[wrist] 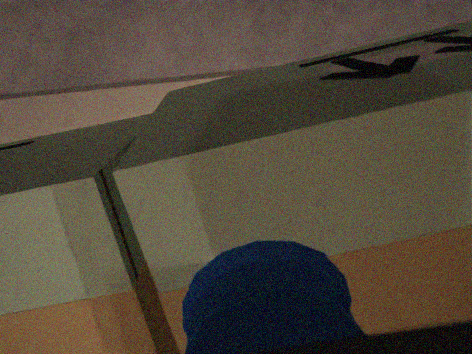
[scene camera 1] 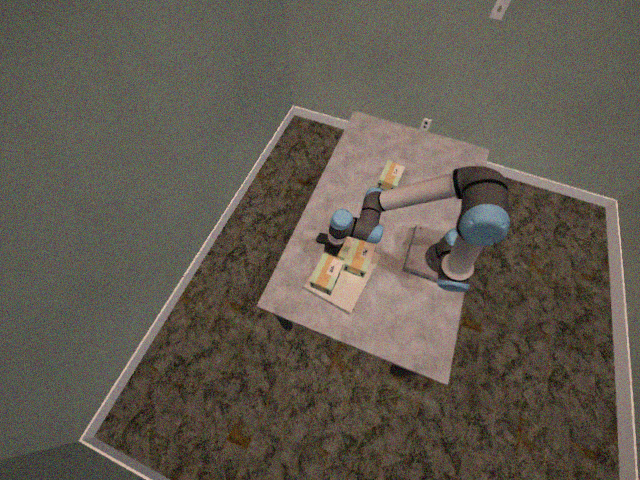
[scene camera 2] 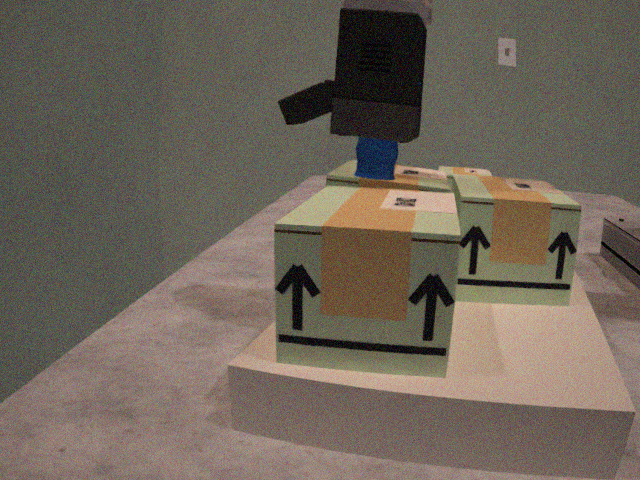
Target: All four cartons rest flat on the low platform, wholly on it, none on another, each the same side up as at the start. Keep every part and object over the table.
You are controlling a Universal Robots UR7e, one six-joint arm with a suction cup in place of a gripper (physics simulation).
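Frame: origin at the arm's base, x right, y up, z back, level; metres.
Where they show: hand at its tool point: (wrist: 260, 272) (scene camera 2: 372, 191).
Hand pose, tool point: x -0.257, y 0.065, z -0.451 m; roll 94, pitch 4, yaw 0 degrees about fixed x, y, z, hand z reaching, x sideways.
Observation:
After its pixels a point has its place.
The front carton (scene camera 1: 326, 273) @(x -0.369, y 0.073, z -0.418 m) (scene camera 2: 367, 289) @(x -0.430, y 0.039, z -0.411 m) (wrist: 30, 250) @(x -0.304, y 0.072, z -0.466 m) and the right carton (scene camera 1: 357, 260) @(x -0.245, y 0.072, z -0.332 m) (scene camera 2: 519, 237) @(x -0.282, y 0.043, z -0.324 m) stand upright on the platform (scene camera 1: 352, 297) @(x -0.379, y -0.011, z -0.274 m) (scene camera 2: 429, 428) @(x -0.447, y -0.033, z -0.366 m) (wrist: 75, 112) @(x -0.324, y -0.012, z -0.483 m). The rear carton (scene camera 2: 343, 171) @(x -0.248, y 0.080, z -0.480 m) (wrist: 300, 200) @(x -0.250, y 0.079, z -0.475 m) is directly behind the front one; its top shows slightly higher. My blue suction cup (scene camera 2: 375, 176) (wrist: 267, 295) is against its top near the front edge, shut on it as far as I can see; the contact is partly hidden. In scene camera 1 the arm hides most of this carton. Its underside is hidden. The fourth carton (scene camera 1: 391, 174) @(x 0.317, y 0.025, z -0.412 m) (scene camera 2: 465, 170) @(x 0.351, y 0.025, z -0.414 m) stands on the table farther back.
A narrow gap separates the front and rear cartons. The right carton stands close beside them. The arm's grey base plate (scene camera 1: 419, 263) @(x -0.075, y 0.000, z -0.080 m) is on the table (scene camera 1: 392, 330) @(x -0.404, y -0.060, z -0.052 m) (scene camera 2: 129, 361) @(x -0.399, y -0.060, z -0.609 m) right of the platform. The table's left edge runs near the cartons.

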